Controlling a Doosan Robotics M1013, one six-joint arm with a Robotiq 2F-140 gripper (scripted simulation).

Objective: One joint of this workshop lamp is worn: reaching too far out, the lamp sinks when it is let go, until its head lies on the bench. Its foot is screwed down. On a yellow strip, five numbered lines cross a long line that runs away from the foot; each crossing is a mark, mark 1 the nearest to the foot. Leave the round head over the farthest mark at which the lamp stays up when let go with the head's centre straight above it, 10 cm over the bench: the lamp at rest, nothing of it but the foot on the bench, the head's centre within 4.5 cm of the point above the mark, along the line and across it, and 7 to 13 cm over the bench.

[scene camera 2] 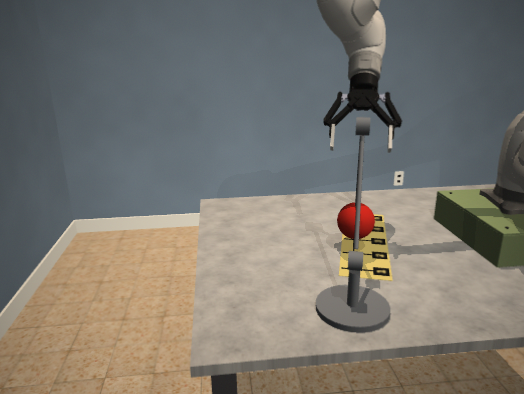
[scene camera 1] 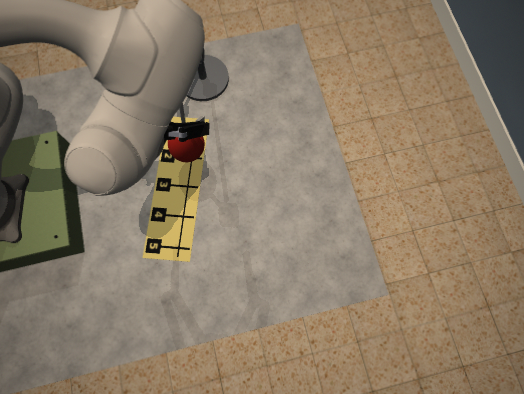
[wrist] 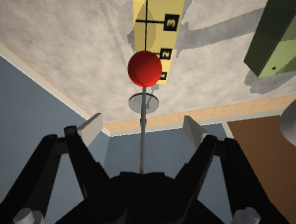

Scene:
gripper: scene camera 2; scene camera 1 170, 119; wrist
same spot on gripper: [wrist: 33, 187] = [scene camera 2: 339, 106]

